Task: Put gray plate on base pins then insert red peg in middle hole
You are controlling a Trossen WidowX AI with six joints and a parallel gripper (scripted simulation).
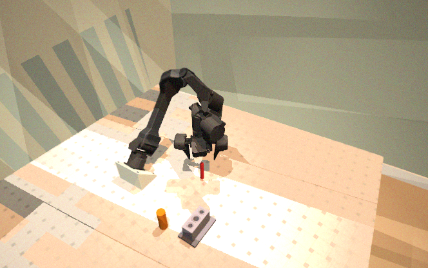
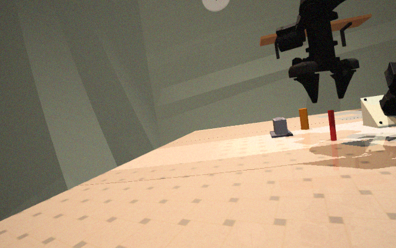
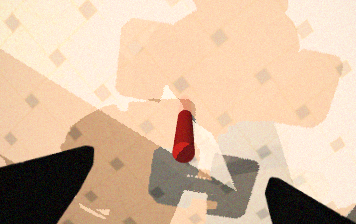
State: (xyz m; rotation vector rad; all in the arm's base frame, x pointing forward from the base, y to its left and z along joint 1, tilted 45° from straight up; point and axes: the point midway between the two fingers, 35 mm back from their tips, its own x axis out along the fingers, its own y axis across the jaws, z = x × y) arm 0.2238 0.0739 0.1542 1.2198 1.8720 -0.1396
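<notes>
Now: the red peg 7 cm below my gripper tip. The rest, counted from my gripper tip: orange cylinder (24 cm to the right, 7 cm below, 4 cm ahead); then base (18 cm to the right, 13 cm ahead, 10 cm below); then gray plate (18 cm to the right, 13 cm ahead, 6 cm below).
</notes>
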